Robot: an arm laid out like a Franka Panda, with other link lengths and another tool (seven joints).
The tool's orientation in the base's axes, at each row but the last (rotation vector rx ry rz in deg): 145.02 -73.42 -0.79; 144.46 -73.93 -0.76; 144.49 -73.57 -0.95; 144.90 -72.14 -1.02; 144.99 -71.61 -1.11; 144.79 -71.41 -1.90; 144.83 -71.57 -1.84; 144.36 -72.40 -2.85; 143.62 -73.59 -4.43; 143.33 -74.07 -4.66; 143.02 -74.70 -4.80; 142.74 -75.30 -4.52; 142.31 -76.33 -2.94
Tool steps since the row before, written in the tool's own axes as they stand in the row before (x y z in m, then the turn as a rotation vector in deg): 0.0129 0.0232 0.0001 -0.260 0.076 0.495; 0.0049 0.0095 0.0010 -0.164 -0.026 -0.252; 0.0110 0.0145 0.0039 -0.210 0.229 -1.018; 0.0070 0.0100 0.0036 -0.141 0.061 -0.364; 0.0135 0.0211 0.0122 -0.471 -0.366 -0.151; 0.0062 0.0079 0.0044 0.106 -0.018 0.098; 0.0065 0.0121 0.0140 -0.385 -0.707 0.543; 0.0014 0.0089 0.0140 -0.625 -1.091 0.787; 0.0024 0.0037 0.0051 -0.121 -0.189 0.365; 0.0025 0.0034 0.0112 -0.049 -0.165 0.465; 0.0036 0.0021 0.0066 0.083 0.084 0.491; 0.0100 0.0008 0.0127 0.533 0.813 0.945; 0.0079 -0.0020 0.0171 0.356 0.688 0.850
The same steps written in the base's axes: -0.0105 -0.0231 0.0078 -0.287 0.033 -0.485; -0.0047 -0.0094 0.0023 -0.040 0.212 0.211; -0.0054 -0.0177 0.0017 -0.154 0.313 1.006; -0.0040 -0.0121 0.0003 -0.079 0.175 0.345; -0.0098 -0.0258 -0.0038 0.014 0.615 -0.022; -0.0029 -0.0105 -0.0011 0.064 -0.099 -0.085; -0.0075 -0.0157 -0.0089 0.220 0.551 -0.769; -0.0085 -0.0098 -0.0105 0.330 0.888 -1.141; -0.0024 -0.0052 -0.0035 0.005 0.105 -0.415; -0.0034 -0.0067 -0.0093 0.009 0.008 -0.496; -0.0009 -0.0057 -0.0052 -0.116 -0.237 -0.431; 0.0026 -0.0118 -0.0108 -0.525 -1.101 -0.592; 0.0030 -0.0099 -0.0159 -0.507 -0.867 -0.560
